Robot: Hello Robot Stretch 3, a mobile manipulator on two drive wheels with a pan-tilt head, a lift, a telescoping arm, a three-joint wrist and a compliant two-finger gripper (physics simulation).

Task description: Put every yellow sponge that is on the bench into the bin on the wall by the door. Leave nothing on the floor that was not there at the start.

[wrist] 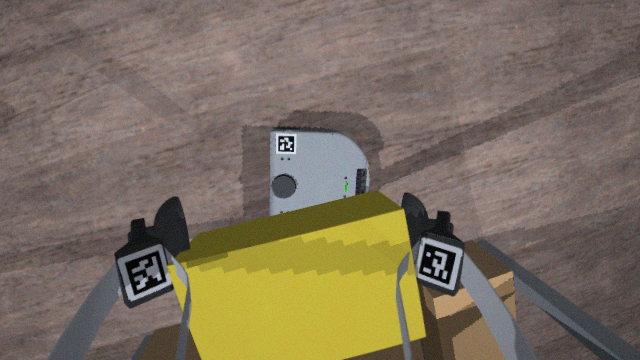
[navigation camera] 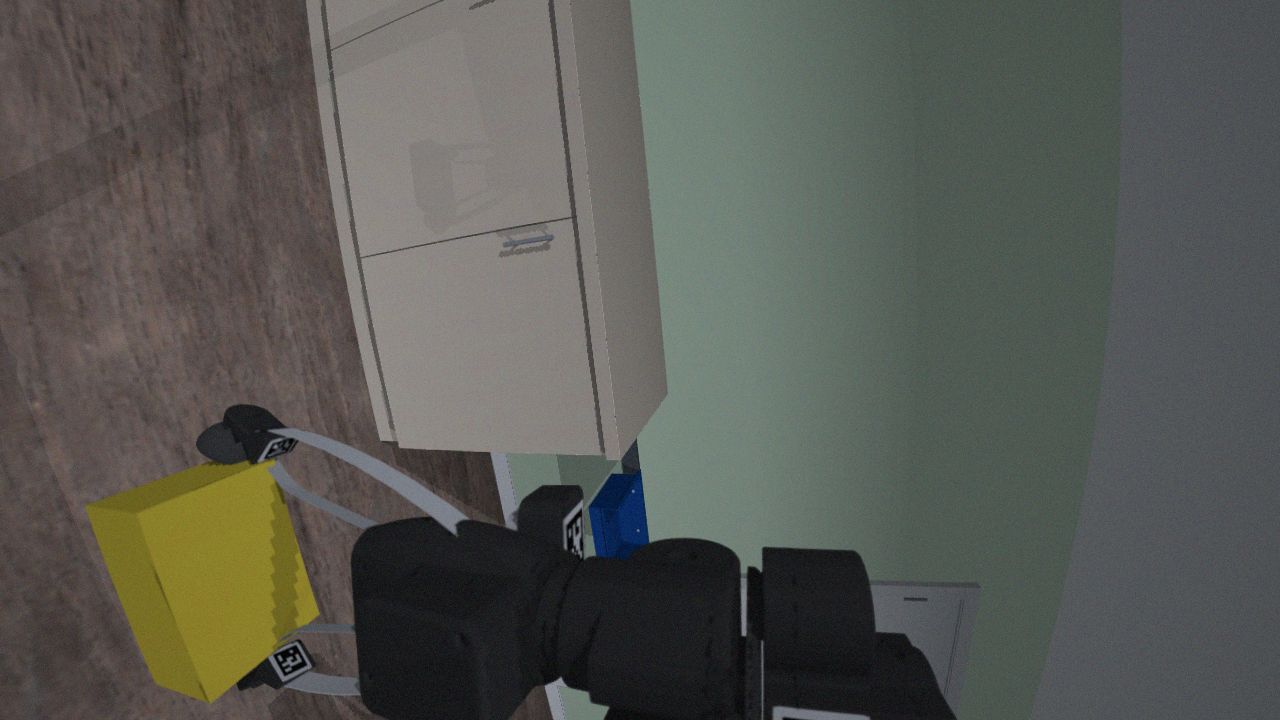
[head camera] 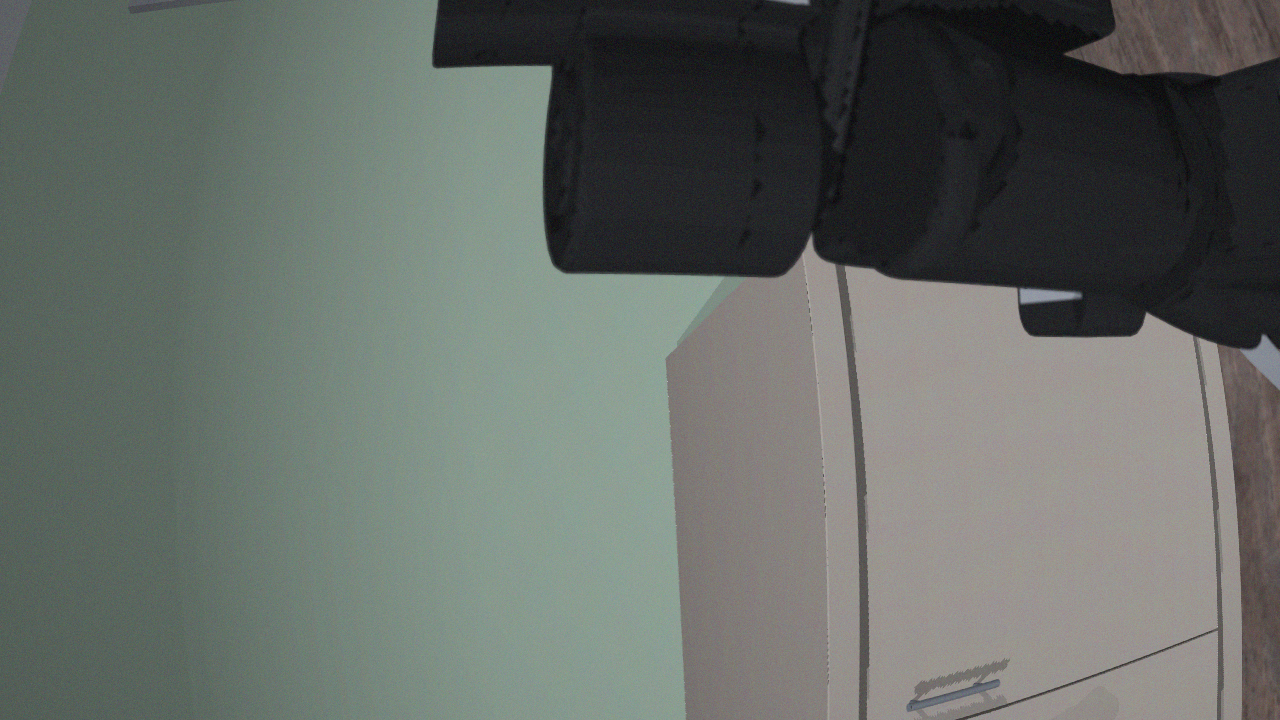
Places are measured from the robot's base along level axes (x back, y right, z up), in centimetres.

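Pixels of known places: gripper, between the fingertips: (wrist: 292,220); robot's base, origin of its link: (wrist: 286,175).
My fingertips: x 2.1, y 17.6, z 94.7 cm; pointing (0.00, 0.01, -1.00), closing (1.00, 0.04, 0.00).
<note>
Ahead of a thing's pixels: the offset from my fingertips to its top centre. "spot": to the spot under its first point.
A yellow sponge @[dx +0.5, dy -2.1, dz +5.7 cm] (navigation camera: 214,573) (wrist: 300,300) is a thick block, tilted, held between the two fingertips of my gripper (navigation camera: 248,553) (wrist: 292,220). The gripper is shut on it, with one fingertip at each end, high above the floor. The blue bin @[dx +37.8, dy +146.9, dz -20.0 cm] (navigation camera: 617,528) hangs on the green wall in the navigation camera view, beyond the end of the cabinet and partly hidden by my wrist. Part of the grey door (navigation camera: 926,626) shows near the bottom of that view, behind the wrist. The bin does not show in the head camera view. The bench top and any sponges on it do not show.
A beige cabinet @[spot: dx -21.1, dy +77.7, dz -35.4 cm] (head camera: 1029,465) (navigation camera: 474,358) stands against the wall, close to my wrist and gripper in the picture. In the wrist view, my base (wrist: 320,165) stands on the wooden floor, and brown boxes (wrist: 450,305) and a dark grey bar (wrist: 560,310) show at the lower right.
</note>
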